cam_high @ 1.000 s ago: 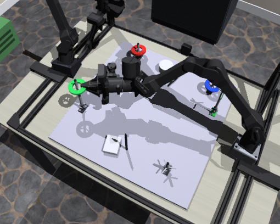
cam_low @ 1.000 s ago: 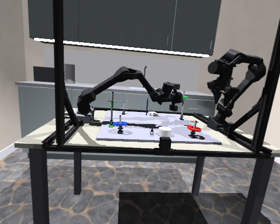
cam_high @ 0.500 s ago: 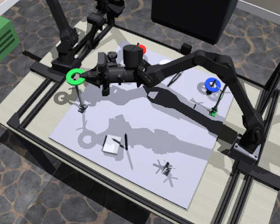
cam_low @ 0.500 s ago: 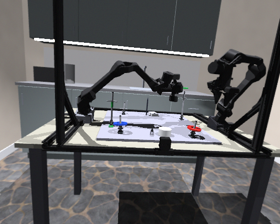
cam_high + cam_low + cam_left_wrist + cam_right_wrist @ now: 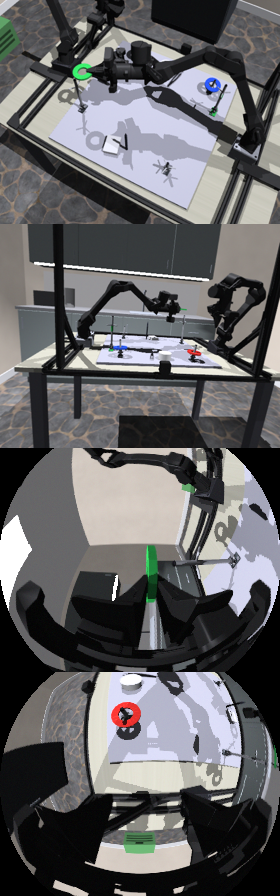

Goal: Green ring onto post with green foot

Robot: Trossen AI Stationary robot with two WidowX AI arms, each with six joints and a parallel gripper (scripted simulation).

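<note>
My left gripper is now 40 mm to the left of the green ring and 20 mm short of it. Also, from my left hand: small post: 360 mm to the left, 200 mm below, 110 mm ahead; black pen: 180 mm to the left, 150 mm below, 110 mm ahead; white block: 240 mm below, 120 mm to the left, 120 mm ahead.
Right now my right hand is 32 cm short of the green ring, 12 cm to the right of it and 4 cm below it. The rest, counted from my right hand: blue ring (52 cm to the left, 16 cm below, 3 cm behind); black pen (40 cm ahead, 34 cm to the left, 11 cm below); white block (42 cm ahead, 28 cm to the left, 20 cm below).
</note>
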